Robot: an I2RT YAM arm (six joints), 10 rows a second.
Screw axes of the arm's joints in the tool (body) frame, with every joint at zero. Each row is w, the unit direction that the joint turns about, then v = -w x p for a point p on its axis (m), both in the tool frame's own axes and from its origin. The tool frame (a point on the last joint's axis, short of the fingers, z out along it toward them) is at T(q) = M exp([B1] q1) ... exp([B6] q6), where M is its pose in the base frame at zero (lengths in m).
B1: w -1 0 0 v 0.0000 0.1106 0.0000
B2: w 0 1 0 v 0.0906 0.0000 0.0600
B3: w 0 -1 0 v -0.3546 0.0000 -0.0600
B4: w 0 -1 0 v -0.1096 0.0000 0.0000
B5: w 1 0 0 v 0.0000 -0.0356 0.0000
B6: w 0 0 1 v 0.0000 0.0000 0.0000
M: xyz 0.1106 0.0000 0.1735 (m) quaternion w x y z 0.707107 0 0.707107 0
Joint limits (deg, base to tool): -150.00..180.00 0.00..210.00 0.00..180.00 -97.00..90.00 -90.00..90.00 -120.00..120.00
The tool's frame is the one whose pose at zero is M.
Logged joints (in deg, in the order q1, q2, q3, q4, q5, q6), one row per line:
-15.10 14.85 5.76 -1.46 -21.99 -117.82
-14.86 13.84 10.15 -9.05 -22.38 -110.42
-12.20 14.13 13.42 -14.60 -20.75 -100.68
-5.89 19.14 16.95 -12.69 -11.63 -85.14
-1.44 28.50 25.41 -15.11 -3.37 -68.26
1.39 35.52 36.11 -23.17 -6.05 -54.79
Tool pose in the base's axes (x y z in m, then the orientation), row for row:
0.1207 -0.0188 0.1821 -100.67 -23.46 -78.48
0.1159 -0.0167 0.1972 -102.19 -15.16 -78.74
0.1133 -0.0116 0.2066 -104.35 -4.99 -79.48
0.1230 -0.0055 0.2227 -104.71 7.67 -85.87
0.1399 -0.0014 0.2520 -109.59 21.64 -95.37
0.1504 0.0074 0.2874 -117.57 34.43 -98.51
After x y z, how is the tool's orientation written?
As angles about the fixed x, y, z axes (roll, pitch, yaw), in degrees.
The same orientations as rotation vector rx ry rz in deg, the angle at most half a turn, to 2 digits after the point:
-97.19 54.92 -75.40
-93.35 61.18 -68.23
-88.42 68.59 -59.26
-76.89 79.33 -52.55
-63.93 92.54 -43.81
-57.41 98.99 -28.89

